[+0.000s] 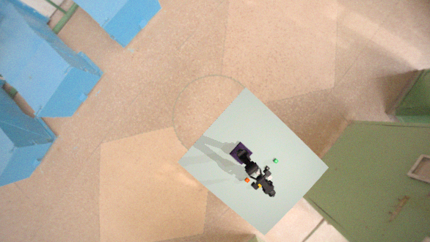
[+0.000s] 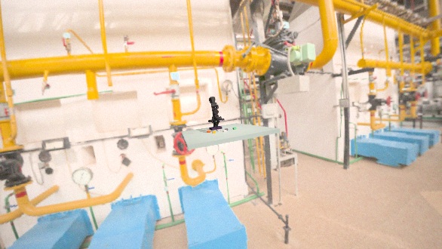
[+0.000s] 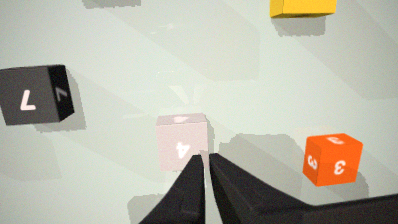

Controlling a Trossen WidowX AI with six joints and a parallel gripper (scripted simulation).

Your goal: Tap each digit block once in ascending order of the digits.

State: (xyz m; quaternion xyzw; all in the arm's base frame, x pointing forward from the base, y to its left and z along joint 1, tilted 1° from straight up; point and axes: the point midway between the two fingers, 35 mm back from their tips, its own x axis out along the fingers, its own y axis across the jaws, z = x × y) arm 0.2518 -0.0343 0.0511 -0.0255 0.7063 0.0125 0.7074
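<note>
Right now the green block is 30 mm ahead of my gripper tip, 200 mm to the left of it and 40 mm below it. Round my gripper tip: orange block 30 mm behind, 100 mm to the right, 40 mm below; yellow block 90 mm ahead, 60 mm to the right, 40 mm below; dark block 30 mm ahead, 100 mm to the left, 40 mm below.
</note>
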